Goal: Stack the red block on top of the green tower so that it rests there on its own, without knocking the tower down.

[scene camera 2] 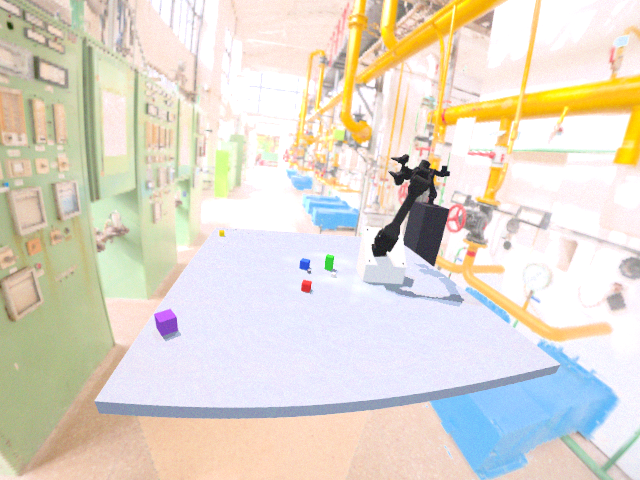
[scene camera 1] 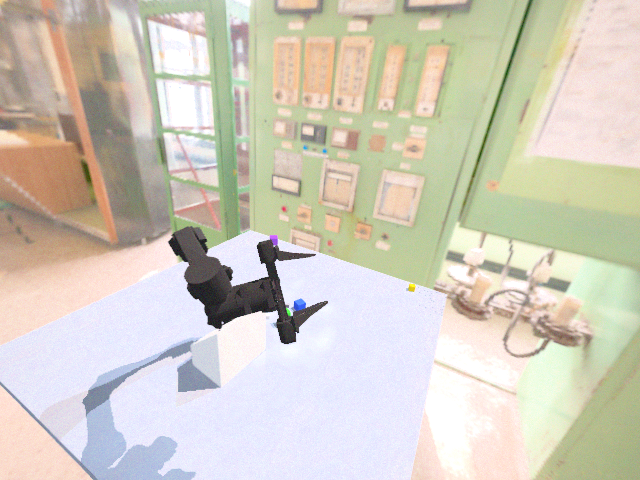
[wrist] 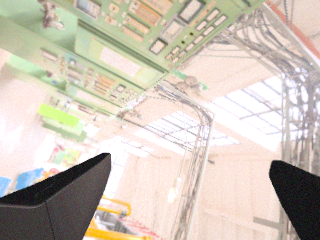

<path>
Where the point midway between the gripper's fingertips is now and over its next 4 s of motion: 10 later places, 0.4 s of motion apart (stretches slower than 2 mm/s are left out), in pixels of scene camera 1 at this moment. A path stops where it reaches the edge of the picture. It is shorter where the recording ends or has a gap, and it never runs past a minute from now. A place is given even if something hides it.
The gripper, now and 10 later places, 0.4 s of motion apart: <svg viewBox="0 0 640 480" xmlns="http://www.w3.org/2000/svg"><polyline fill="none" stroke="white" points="321,278 353,253 360,235 354,232 337,238 317,246 295,258 273,269 265,274 264,282 264,284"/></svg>
</path>
